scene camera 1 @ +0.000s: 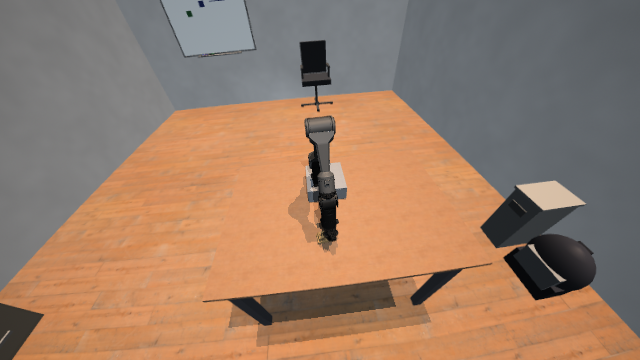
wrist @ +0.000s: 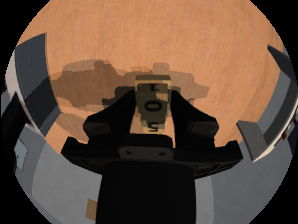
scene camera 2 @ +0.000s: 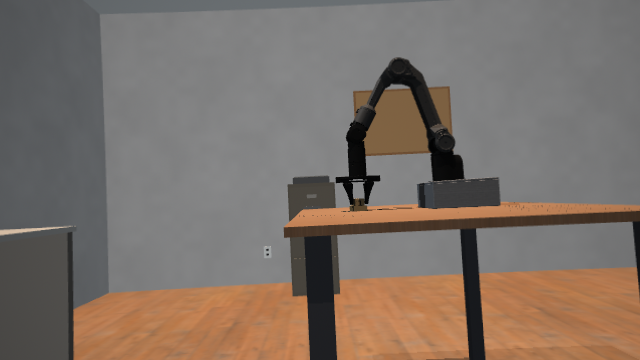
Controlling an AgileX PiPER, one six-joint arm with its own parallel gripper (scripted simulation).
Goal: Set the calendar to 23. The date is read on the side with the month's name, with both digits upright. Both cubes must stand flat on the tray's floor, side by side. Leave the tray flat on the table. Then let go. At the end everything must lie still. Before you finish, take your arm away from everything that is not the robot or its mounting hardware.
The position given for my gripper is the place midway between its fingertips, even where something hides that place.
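Note:
There's a tan calendar cube (wrist: 153, 97) that I can see, and I can see my gripper (scene camera 2: 359, 204) as well. The wrist view also has my gripper (wrist: 153, 97) in it.

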